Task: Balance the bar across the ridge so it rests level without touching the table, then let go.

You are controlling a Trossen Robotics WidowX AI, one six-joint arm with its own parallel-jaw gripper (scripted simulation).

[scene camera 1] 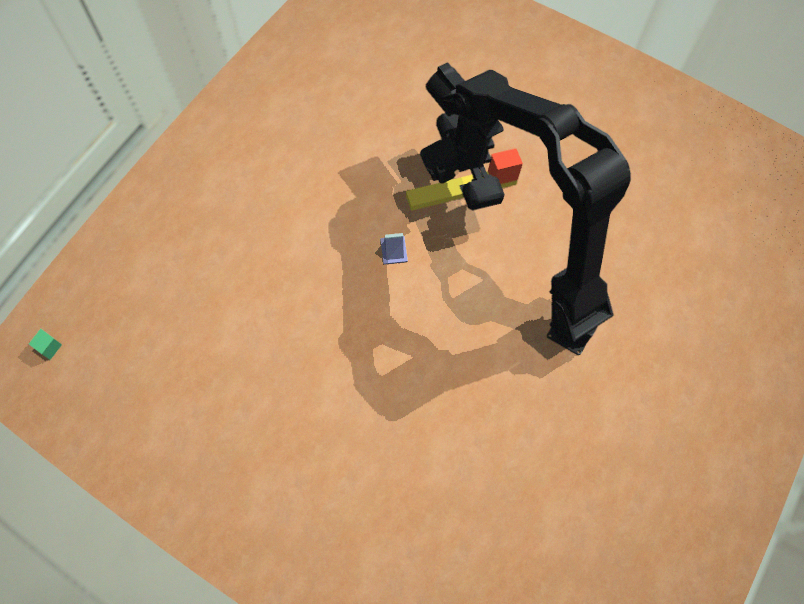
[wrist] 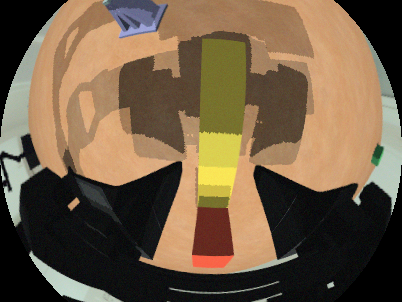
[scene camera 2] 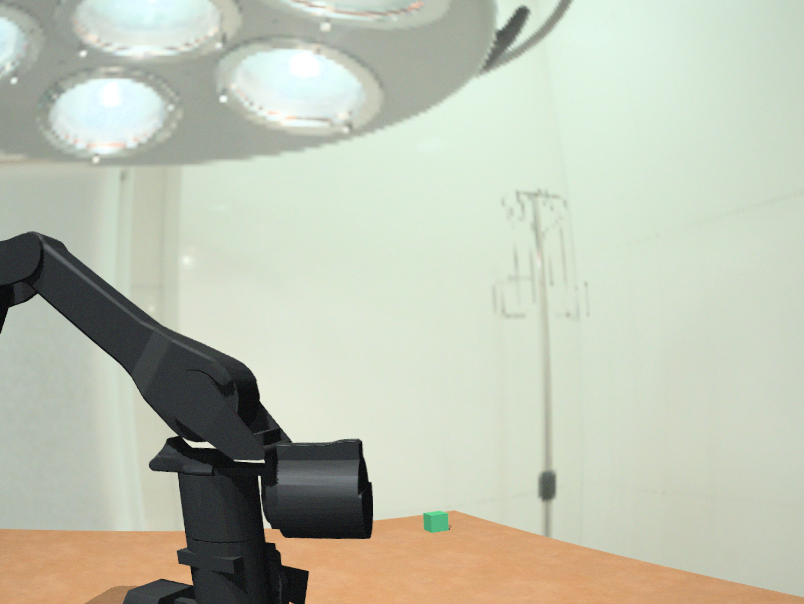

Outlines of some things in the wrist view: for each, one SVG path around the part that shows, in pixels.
The gripper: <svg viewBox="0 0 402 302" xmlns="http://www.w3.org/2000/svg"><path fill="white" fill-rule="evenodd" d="M63 295L64 299L68 302L85 302ZM19 198L21 224L33 256L61 275L124 302L334 302L369 263L393 214L393 198L373 180L358 195L361 202L357 206L353 195L358 183L318 192L269 168L254 166L254 183L268 218L277 260L296 253L298 257L252 272L201 275L140 261L140 257L152 260L180 187L181 162L121 186L96 182L76 172L68 174L69 184L80 200L72 211L63 200L67 188L61 176L44 167L21 184Z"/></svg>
A yellow bar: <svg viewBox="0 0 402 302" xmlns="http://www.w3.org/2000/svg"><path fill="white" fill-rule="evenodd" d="M202 39L197 223L193 238L192 263L193 267L224 268L234 256L232 230L230 230L232 226L230 226L228 210L233 183L236 180L238 158L240 158L242 127L244 127L246 42Z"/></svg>
